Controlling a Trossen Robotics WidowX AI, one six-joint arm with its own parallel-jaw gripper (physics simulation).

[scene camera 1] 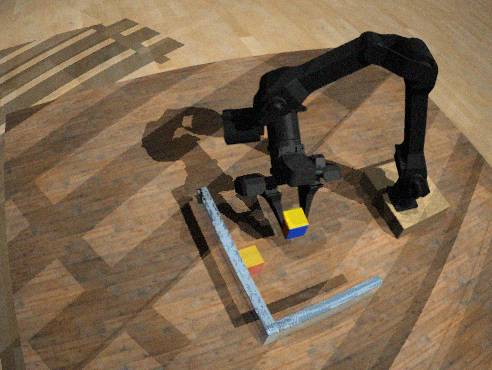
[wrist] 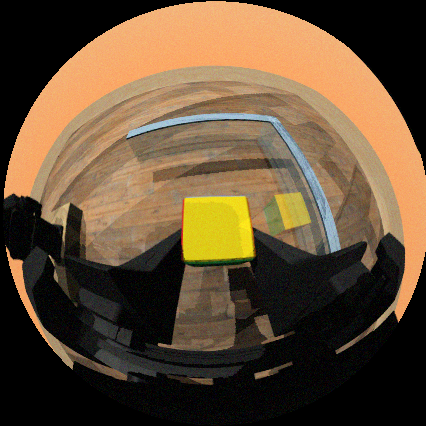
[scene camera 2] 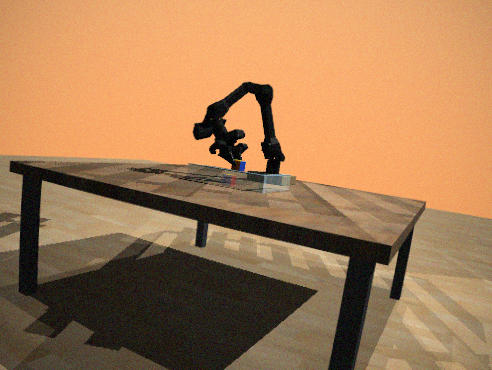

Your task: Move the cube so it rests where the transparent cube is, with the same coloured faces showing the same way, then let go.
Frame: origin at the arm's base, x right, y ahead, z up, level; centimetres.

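Seen in the pictures: gripper, fingertip midpoint: [scene camera 1: 293, 225] [wrist: 215, 233] [scene camera 2: 238, 166]; arm's base, origin of the base link: [scene camera 1: 401, 198] [wrist: 55, 241] [scene camera 2: 272, 173].
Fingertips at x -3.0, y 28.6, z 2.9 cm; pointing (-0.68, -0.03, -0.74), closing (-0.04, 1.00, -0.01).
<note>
Pixels of each thing's top centre, then the offset from my fingertips to it. Level surfaces: height alone.
- solid cube, middle of its top: [wrist: 216, 226] [scene camera 1: 295, 216] [scene camera 2: 239, 159] dx +0.2, dy +0.0, dz +2.4 cm
- transparent cube, middle of its top: [wrist: 293, 208] [scene camera 1: 249, 256] dx -3.2, dy +8.8, dz -3.1 cm
- table, its level: dz -7.1 cm
The solid cube [scene camera 1: 295, 220] [scene camera 2: 241, 165] [wrist: 218, 229] is held above the table with its yellow face up. In scene view 1 its blue face is toward the camera; the wrist view shows thin red and green edges at its left and bottom. My gripper [scene camera 1: 294, 216] [scene camera 2: 240, 163] [wrist: 215, 233] points down and is shut on it. The transparent cube [scene camera 1: 251, 257] [scene camera 2: 233, 180] [wrist: 293, 210] sits on the table, also yellow up, with a red face toward scene camera 1 and a green side in the wrist view. The side colours of the two are turned differently.
A see-through wall with a pale blue top edge [scene camera 1: 221, 227] [wrist: 225, 117] forms an L; one arm runs close beside the transparent cube. The arm's wooden base block [scene camera 1: 430, 212] [wrist: 75, 225] stands on the table [scene camera 1: 125, 290] [scene camera 2: 330, 215].
</note>
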